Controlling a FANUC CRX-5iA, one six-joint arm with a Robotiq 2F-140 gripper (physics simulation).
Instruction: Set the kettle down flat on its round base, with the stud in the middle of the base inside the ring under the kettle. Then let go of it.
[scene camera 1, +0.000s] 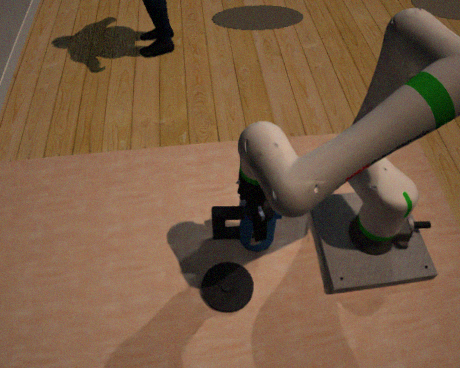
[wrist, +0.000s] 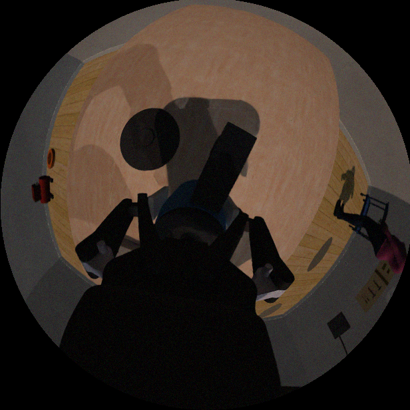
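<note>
The blue kettle (scene camera 1: 247, 238) (wrist: 181, 196) stands upright on the table, with its black handle (scene camera 1: 218, 223) (wrist: 227, 160) pointing left in the scene view. My gripper (scene camera 1: 259, 231) (wrist: 195, 198) reaches down around the kettle's body and is shut on it, one finger at each side. The round black base (scene camera 1: 227, 301) (wrist: 140, 156) lies flat on the table, apart from the kettle, nearer the camera and a little left in the scene view. Its small stud (scene camera 1: 226, 288) (wrist: 146, 136) shows in the middle. The ring under the kettle is hidden.
The arm's grey mounting plate (scene camera 1: 380, 272) is right of the kettle in the scene view. The wooden table top (scene camera 1: 90, 225) (wrist: 290, 100) extends to the left of the kettle and base. A person's legs (scene camera 1: 159, 30) show on the floor beyond the table.
</note>
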